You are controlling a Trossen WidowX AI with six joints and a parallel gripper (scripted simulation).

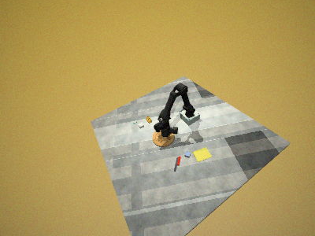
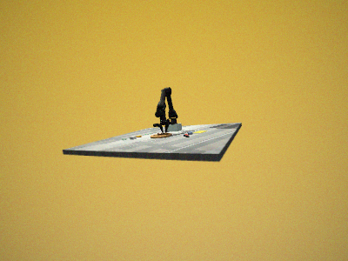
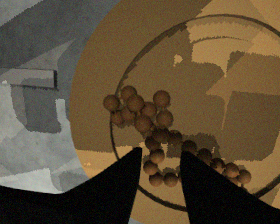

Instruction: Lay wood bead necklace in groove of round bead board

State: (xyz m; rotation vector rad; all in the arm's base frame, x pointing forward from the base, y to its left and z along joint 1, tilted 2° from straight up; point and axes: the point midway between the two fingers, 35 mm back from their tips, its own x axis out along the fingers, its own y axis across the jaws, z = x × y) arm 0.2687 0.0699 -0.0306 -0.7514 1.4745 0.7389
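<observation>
The round bead board is 40 mm ahead of my gripper tip, 10 mm to the right of it and 10 mm below it. Also, from my gripper tip: thin grey stick: 120 mm to the left, 90 mm behind, 20 mm below; red-handled tool: 260 mm to the left, 40 mm ahead, 10 mm below; small blue block: 240 mm to the left, 70 mm behind, 10 mm below.
</observation>
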